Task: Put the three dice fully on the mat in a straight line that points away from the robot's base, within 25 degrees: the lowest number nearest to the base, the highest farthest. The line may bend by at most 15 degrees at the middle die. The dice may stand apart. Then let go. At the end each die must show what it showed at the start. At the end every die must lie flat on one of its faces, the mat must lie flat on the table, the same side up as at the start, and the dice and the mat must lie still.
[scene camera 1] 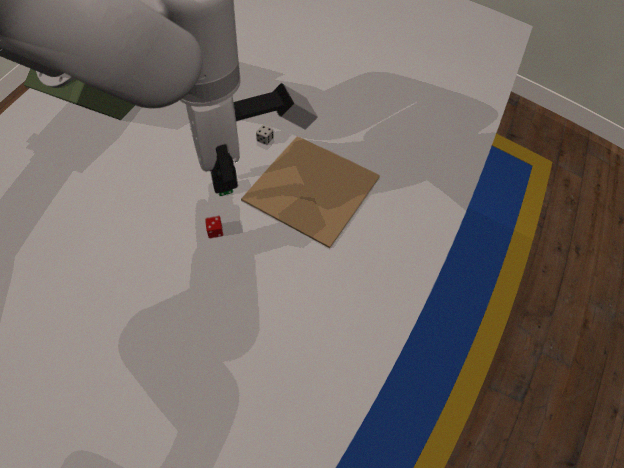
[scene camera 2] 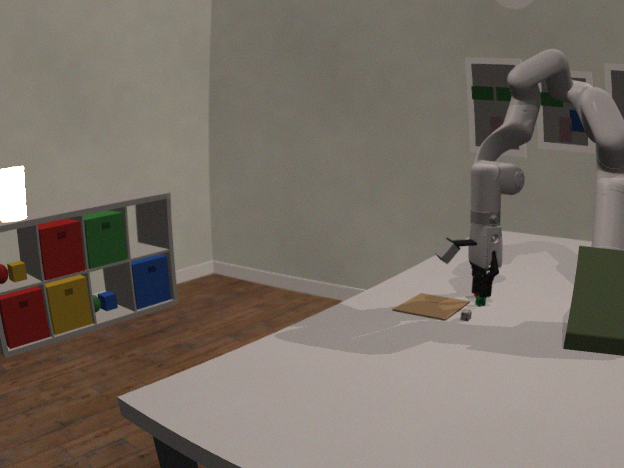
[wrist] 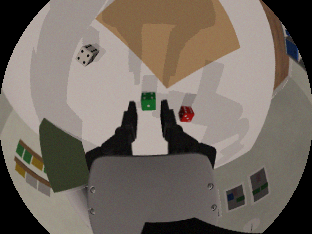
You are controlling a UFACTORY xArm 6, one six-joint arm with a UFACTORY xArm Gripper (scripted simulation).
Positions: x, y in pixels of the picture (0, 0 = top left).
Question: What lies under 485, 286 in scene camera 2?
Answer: My gripper.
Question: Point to a tan square mat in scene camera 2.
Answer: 442, 308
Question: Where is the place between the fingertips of my gripper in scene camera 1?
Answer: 222, 178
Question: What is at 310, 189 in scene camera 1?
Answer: A tan square mat.
